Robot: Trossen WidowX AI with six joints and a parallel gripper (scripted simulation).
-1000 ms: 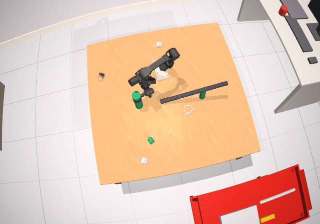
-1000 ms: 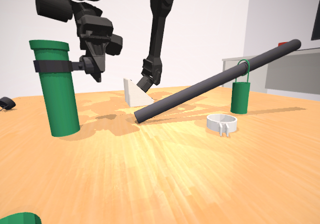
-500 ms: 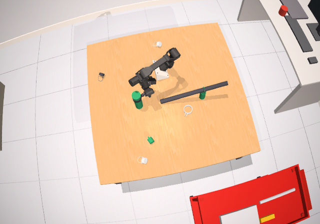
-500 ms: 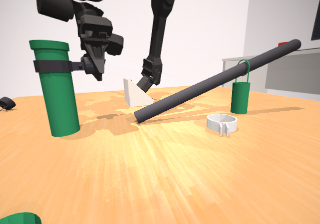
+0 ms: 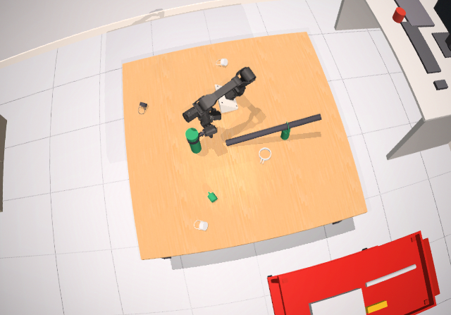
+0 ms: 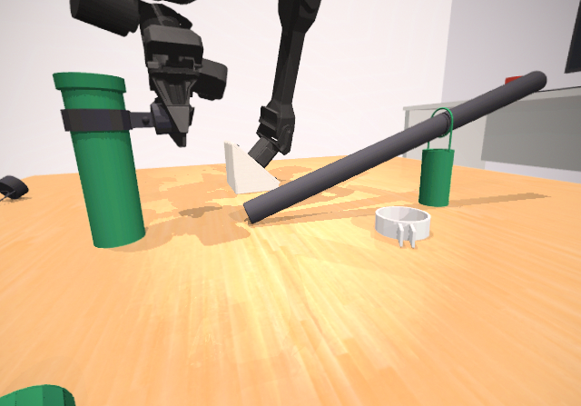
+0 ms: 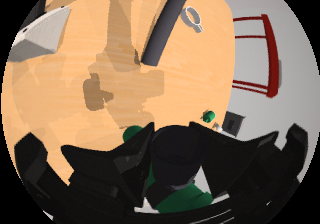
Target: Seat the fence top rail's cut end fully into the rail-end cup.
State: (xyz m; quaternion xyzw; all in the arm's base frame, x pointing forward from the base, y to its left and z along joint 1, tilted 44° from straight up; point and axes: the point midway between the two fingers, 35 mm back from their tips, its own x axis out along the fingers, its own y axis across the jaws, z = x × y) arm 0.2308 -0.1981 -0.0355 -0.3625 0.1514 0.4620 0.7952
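My gripper tip is now 15 cm short of the white ring band, 26 cm to the right of it and 12 cm above it. Round my gripper tip: black rail-end cup (1 cm behind, 3 cm to the right, 3 cm above); small green post (7 cm ahead, 41 cm to the left, 2 cm below).
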